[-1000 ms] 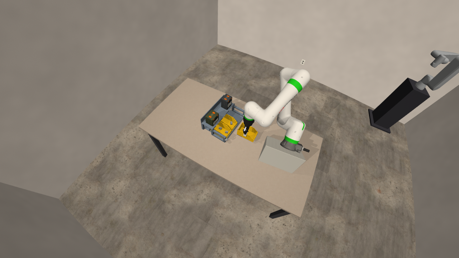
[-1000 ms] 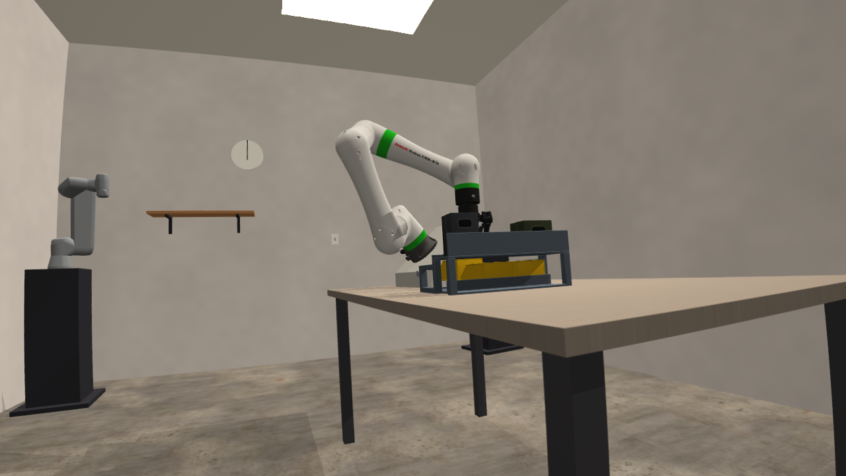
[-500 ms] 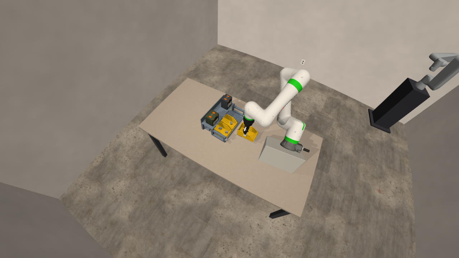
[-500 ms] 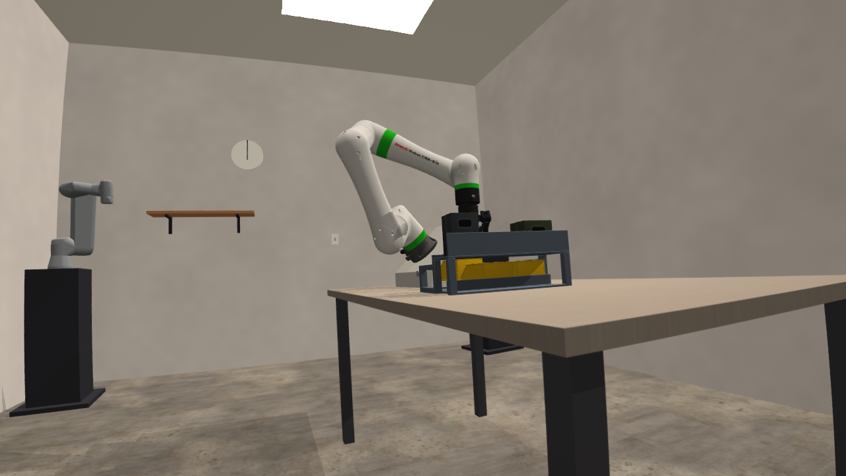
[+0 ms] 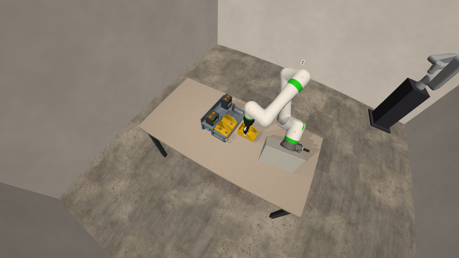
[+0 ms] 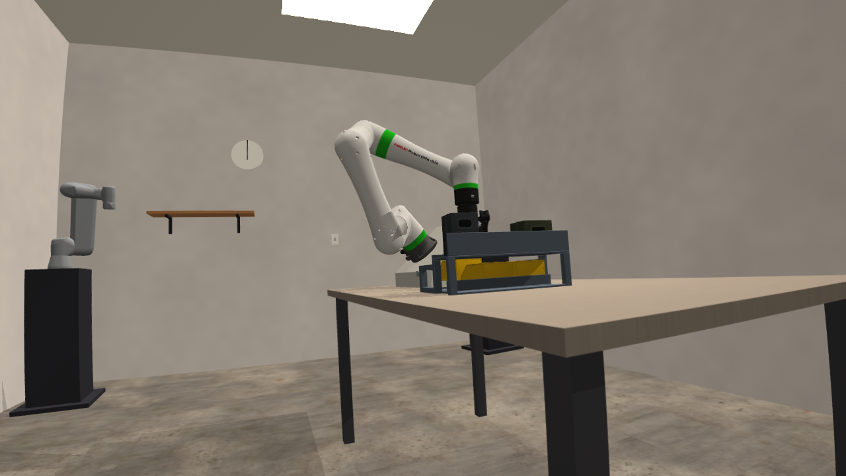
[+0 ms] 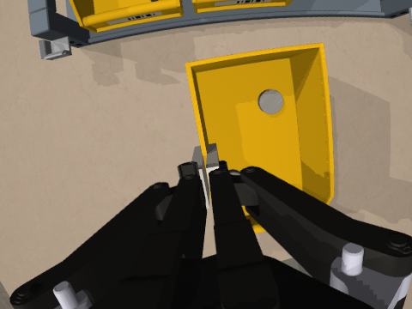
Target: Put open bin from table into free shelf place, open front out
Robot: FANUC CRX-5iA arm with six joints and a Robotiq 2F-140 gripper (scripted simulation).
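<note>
Right now the shelf lip is 12 cm ahead of my hand, 10 cm below it and 8 cm to the right of it. Also, from my hand: grey shelf floor: 25 cm ahead, 10 cm to the right, 10 cm below.
</note>
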